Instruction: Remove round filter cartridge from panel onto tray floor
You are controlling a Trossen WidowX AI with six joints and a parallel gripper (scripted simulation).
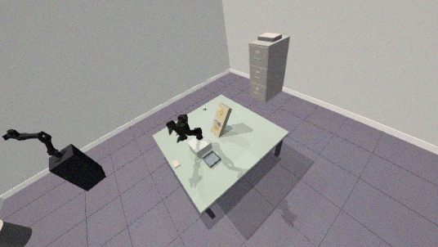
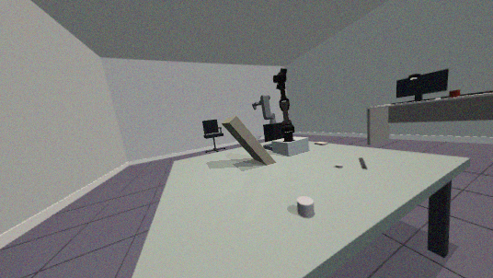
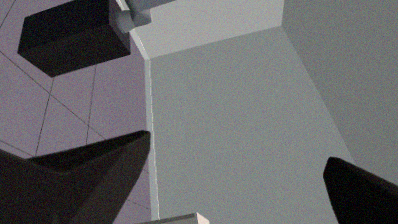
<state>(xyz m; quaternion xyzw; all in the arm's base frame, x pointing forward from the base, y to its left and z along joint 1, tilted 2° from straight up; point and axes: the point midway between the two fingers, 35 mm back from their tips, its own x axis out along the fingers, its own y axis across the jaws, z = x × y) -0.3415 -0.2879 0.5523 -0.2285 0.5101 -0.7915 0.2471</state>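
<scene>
Now: gripper tip 73 cm short of the round grey filter cartridge, 26 cm to the right of it and 42 cm above it. Also, from my gripper tip: small tan piece (4 cm behind, 35 cm to the left, 65 cm below); then grey square tray (26 cm ahead, 5 cm to the left, 65 cm below); then tan service panel (68 cm ahead, 27 cm to the left, 49 cm below).
</scene>
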